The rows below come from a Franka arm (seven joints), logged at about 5 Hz.
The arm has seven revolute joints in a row. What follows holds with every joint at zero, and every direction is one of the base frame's. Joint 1 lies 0.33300 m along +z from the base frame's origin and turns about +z. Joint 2 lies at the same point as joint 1 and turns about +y. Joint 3 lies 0.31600 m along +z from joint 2 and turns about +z. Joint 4 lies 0.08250 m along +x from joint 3 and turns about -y. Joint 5 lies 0.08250 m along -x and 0.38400 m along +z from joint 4 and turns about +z. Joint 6 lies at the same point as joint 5 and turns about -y. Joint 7 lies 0.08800 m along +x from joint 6 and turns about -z. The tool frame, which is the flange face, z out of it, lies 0.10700 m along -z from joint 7; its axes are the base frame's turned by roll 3.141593, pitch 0.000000 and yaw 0.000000 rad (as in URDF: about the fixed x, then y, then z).
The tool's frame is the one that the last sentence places.
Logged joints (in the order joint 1, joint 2, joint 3, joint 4, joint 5, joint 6, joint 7), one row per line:
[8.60, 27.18, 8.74, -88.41, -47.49, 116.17, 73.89]
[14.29, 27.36, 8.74, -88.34, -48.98, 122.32, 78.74]
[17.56, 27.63, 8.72, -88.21, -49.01, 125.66, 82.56]
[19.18, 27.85, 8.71, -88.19, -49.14, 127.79, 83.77]
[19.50, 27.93, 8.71, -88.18, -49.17, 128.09, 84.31]
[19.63, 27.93, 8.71, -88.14, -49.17, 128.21, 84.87]
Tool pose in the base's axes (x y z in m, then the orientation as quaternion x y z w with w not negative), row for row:
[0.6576, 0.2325, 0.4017, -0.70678, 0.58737, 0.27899, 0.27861]
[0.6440, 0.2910, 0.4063, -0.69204, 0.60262, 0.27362, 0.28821]
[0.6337, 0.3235, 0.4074, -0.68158, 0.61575, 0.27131, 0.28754]
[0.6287, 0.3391, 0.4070, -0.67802, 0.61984, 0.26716, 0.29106]
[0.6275, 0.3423, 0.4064, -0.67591, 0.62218, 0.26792, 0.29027]
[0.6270, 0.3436, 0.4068, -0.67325, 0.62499, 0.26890, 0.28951]
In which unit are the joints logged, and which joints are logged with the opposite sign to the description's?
The joints are logged in degrees. Opposite sign: joint 5.
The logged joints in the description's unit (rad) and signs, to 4 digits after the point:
[0.1501, 0.4744, 0.1525, -1.5430, 0.8289, 2.0275, 1.2896]
[0.2494, 0.4775, 0.1525, -1.5418, 0.8549, 2.1349, 1.3743]
[0.3065, 0.4822, 0.1522, -1.5396, 0.8554, 2.1932, 1.4409]
[0.3348, 0.4861, 0.1520, -1.5392, 0.8577, 2.2304, 1.4621]
[0.3403, 0.4875, 0.1520, -1.5390, 0.8582, 2.2356, 1.4715]
[0.3426, 0.4875, 0.1520, -1.5383, 0.8582, 2.2377, 1.4813]

